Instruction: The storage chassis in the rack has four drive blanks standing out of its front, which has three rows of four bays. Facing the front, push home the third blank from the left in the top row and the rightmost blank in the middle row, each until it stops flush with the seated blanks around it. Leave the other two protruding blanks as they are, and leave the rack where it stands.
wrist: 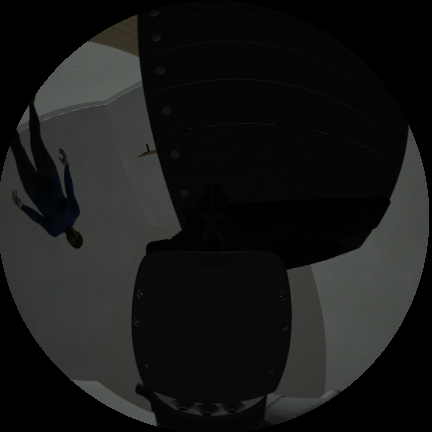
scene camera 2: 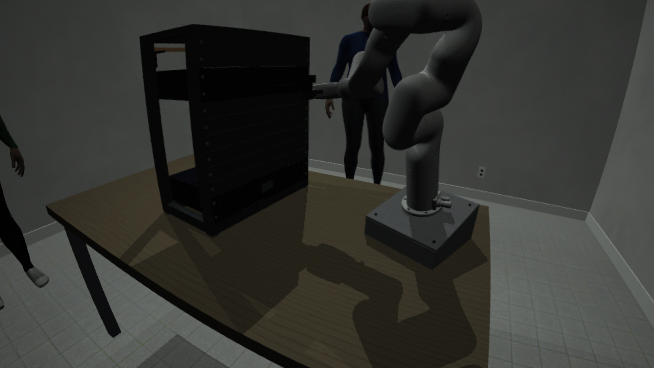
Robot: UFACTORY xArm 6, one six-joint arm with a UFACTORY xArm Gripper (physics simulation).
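Frame: origin at the arm's base, x ahead, y left, z up, level; centimetres.
Where they show: gripper, fingertip midpoint: (wrist: 212, 193) (scene camera 2: 302, 96); arm's base, origin of the base link: (scene camera 2: 421, 204).
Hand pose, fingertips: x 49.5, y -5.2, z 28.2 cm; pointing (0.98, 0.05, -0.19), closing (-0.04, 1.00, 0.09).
Note:
Things, the pixels of their centre, and the offset from my fingertips. "spot": a spot on its surface instead. Level surfaces: height alone.
- black rack, body centre: (wrist: 306, 120) (scene camera 2: 235, 121) dx +14.2, dy +20.4, dz -8.0 cm
- small dark piece, surface spot: (scene camera 2: 312, 79) spot: dx -4.2, dy +0.0, dz +6.3 cm
- wooden table, its level: dz -37.8 cm
- dark unit with a small light plate, surface spot: (scene camera 2: 267, 186) spot: dx +0.1, dy +20.0, dz -29.3 cm
The black rack (scene camera 2: 196, 135) (wrist: 270, 102) stands upright on the table. The storage chassis (scene camera 2: 255, 84) (wrist: 310, 212) is a dark band across its upper part. Its front is very dark, and I cannot make out single bays or which blanks protrude. A small dark piece (scene camera 2: 312, 79) stands out at the chassis's far end in the scene view. My gripper (scene camera 2: 313, 93) (wrist: 212, 193) is shut and empty. Its fingers point at the rack's front, at the chassis's end beside the screw-dotted rack edge. Whether the tips touch a blank is hidden in the dark.
The robot's base block (scene camera 2: 400, 225) stands on the wooden table (scene camera 2: 340, 210), to the right of the rack. A dark unit with a small light plate (scene camera 2: 267, 186) sits low in the rack. A person in blue (scene camera 2: 350, 50) (wrist: 47, 195) stands behind the table.

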